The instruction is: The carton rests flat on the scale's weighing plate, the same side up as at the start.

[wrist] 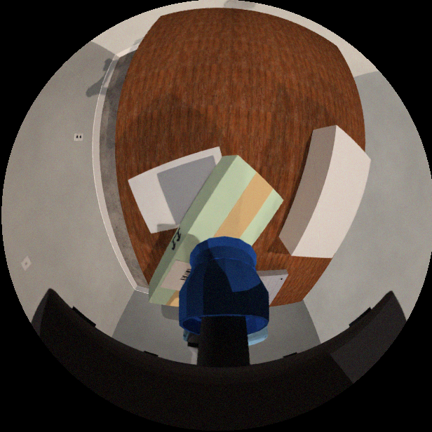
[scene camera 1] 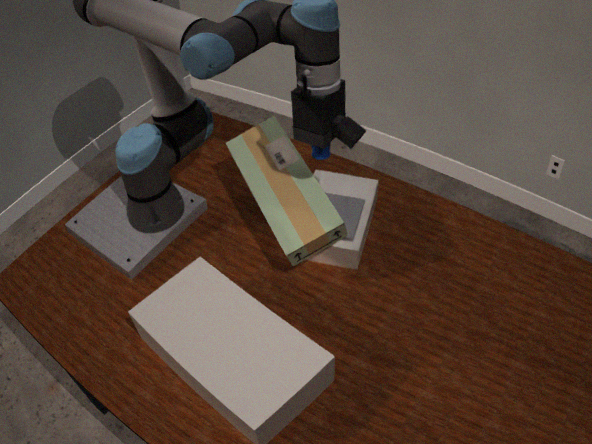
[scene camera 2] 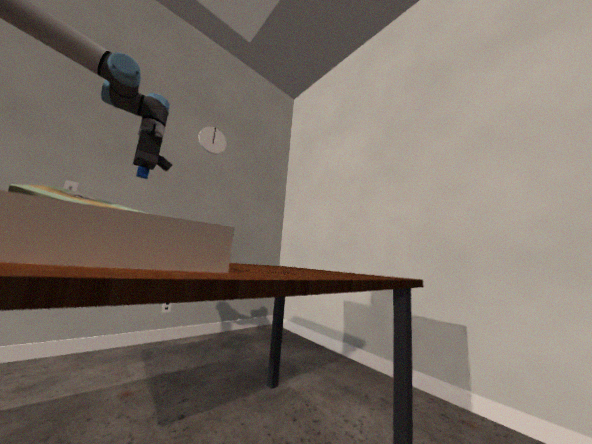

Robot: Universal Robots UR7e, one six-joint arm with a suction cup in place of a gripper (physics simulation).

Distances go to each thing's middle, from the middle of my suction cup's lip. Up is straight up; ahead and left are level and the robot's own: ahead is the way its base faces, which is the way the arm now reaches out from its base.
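Scene:
From the pale green carton [scene camera 1: 304, 221], my suction cup is 160 mm above it, 110 mm past it and 30 mm to the right of it. Counting from my suction cup now, there's a large white block [scene camera 1: 256, 370] that's 250 mm below, 330 mm to the right and 20 mm behind, and a white scale [scene camera 1: 354, 198] that's 260 mm below, 100 mm to the left and, again, 20 mm behind.

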